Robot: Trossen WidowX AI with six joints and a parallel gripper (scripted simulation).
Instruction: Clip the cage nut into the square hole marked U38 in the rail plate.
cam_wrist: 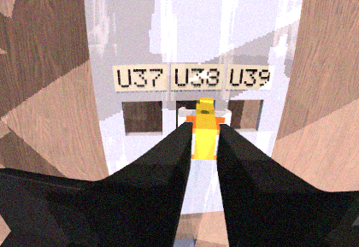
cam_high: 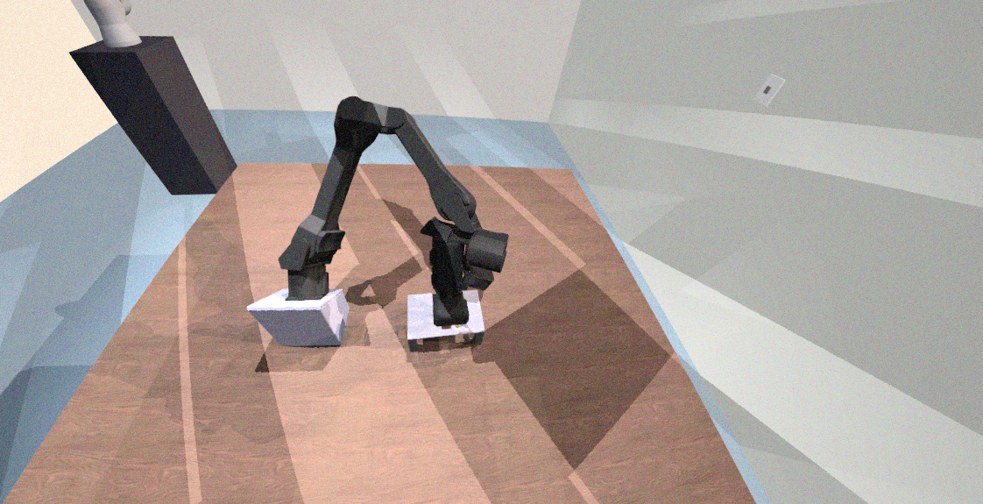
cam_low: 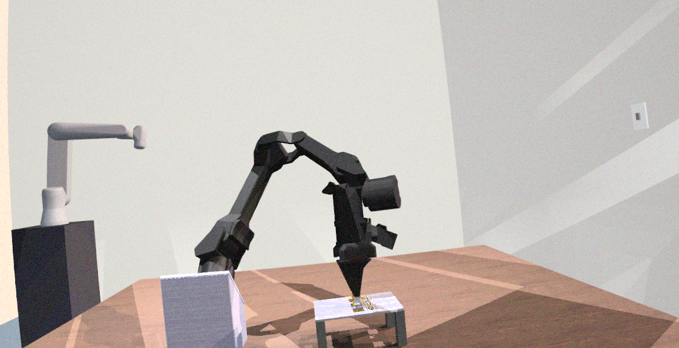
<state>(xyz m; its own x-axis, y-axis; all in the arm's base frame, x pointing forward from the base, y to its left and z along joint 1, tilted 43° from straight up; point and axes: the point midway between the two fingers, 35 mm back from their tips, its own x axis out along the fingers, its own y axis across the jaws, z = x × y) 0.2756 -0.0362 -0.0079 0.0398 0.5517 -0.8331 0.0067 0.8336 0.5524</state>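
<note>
The cage nut lies 1 cm below my gripper tip.
</note>
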